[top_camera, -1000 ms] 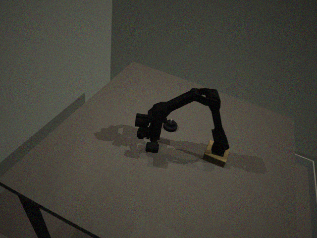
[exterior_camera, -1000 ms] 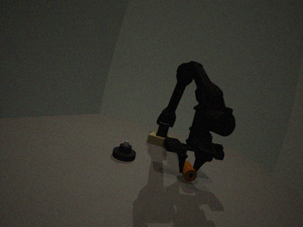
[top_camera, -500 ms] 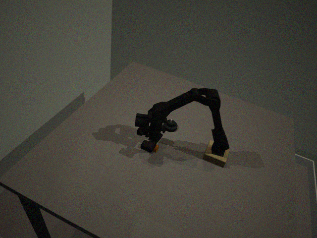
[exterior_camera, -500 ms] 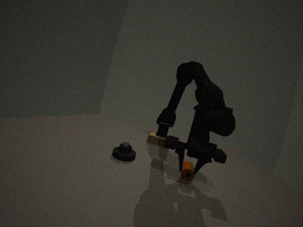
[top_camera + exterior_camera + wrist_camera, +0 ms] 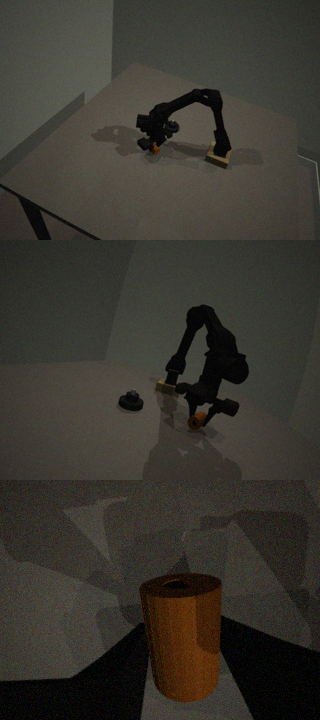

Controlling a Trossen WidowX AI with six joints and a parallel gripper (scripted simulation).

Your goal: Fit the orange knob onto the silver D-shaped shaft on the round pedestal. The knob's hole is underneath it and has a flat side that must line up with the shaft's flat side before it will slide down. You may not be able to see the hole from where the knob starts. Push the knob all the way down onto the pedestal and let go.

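My gripper tip is 10 mm past the orange knob, 10 mm to the right of it and 10 mm below it. Also, from my gripper tip: round black pedestal: 60 mm behind, 220 mm to the right, 10 mm above.
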